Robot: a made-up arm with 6 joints. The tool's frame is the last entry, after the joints. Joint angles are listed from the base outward.
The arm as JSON. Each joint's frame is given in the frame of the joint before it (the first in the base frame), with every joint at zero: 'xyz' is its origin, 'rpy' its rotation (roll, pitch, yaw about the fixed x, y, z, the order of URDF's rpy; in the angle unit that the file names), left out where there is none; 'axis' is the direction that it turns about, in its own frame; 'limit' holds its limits. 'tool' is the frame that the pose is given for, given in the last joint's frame.
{
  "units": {
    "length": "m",
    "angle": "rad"
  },
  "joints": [
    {
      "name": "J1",
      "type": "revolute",
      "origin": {
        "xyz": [
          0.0,
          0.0,
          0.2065
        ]
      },
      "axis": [
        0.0,
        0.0,
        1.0
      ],
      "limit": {
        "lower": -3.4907,
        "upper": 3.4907
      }
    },
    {
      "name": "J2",
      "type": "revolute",
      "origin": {
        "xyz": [
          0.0,
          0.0,
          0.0
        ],
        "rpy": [
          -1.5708,
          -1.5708,
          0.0
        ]
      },
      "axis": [
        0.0,
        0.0,
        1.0
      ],
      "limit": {
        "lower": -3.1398,
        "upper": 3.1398
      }
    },
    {
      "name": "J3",
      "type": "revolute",
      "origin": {
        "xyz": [
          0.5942,
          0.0,
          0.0
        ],
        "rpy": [
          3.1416,
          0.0,
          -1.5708
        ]
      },
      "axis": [
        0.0,
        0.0,
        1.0
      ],
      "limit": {
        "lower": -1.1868,
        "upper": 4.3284
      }
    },
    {
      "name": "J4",
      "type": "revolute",
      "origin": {
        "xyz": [
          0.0,
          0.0,
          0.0
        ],
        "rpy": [
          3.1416,
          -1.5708,
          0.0
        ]
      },
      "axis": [
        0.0,
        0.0,
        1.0
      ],
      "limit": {
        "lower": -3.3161,
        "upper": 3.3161
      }
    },
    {
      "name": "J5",
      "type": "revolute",
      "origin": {
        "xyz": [
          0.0,
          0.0,
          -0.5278
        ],
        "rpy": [
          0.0,
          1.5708,
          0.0
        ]
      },
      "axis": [
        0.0,
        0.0,
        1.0
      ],
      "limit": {
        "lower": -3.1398,
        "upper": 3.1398
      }
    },
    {
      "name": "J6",
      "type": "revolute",
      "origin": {
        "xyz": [
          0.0,
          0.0,
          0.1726
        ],
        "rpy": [
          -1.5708,
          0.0,
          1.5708
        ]
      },
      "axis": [
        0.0,
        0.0,
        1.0
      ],
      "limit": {
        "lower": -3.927,
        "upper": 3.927
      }
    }
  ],
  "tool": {
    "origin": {
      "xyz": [
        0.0,
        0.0,
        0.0
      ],
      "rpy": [
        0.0,
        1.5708,
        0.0
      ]
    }
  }
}
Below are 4 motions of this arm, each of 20 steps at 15 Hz.
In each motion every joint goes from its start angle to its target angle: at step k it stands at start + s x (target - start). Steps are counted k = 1, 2, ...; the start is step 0. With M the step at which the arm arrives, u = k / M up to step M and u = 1 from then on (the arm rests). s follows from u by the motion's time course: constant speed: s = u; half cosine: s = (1 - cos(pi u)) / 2; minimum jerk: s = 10 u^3 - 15 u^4 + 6 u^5.
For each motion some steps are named. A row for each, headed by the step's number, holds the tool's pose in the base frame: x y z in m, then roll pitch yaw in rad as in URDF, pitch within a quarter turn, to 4 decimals.
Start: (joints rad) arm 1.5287 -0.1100 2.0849 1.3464 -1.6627 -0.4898
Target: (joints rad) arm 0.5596 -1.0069 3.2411 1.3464 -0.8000 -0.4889
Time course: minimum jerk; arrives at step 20
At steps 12, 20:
12: -0.4838 -0.6296 0.2694 2.5625 0.0336 -1.2440
20: -0.4780 -0.3448 -0.0232 3.0796 0.5841 -1.5877

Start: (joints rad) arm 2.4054 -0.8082 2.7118 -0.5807 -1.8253 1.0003
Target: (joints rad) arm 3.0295 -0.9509 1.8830 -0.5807 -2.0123 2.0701
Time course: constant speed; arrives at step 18
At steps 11, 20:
11: 0.9759 -0.2077 0.6942 -2.6707 -0.8703 -2.5793
20: 0.9681 0.0362 0.8018 -2.7753 -0.6323 -2.5915

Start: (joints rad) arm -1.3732 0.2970 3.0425 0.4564 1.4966 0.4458
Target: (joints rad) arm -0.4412 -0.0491 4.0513 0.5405 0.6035 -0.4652
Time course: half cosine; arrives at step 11
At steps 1, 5, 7, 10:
1: -0.2264 0.3085 0.8949 1.9564 0.9271 0.9635
5: -0.3596 0.2583 0.6169 1.9531 1.0321 1.1945
7: -0.3780 0.1287 0.4463 1.9395 1.1337 1.3380
10: -0.3067 -0.0134 0.3238 1.8528 1.2552 1.3849

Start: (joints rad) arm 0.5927 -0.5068 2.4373 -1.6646 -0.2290 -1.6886
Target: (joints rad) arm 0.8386 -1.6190 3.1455 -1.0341 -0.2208 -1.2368
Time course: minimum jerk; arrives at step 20
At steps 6, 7, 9, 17, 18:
6: -0.7407 -0.5452 0.7848 0.0128 0.0948 -2.7375
7: -0.7632 -0.5926 0.6809 -0.0941 0.2124 -2.7231
9: -0.7720 -0.6770 0.4206 -0.3547 0.4924 -2.7021
17: -0.4362 -0.6063 -0.3329 -1.9075 1.3516 2.9084
18: -0.4197 -0.5954 -0.3494 -2.0565 1.3660 2.7865

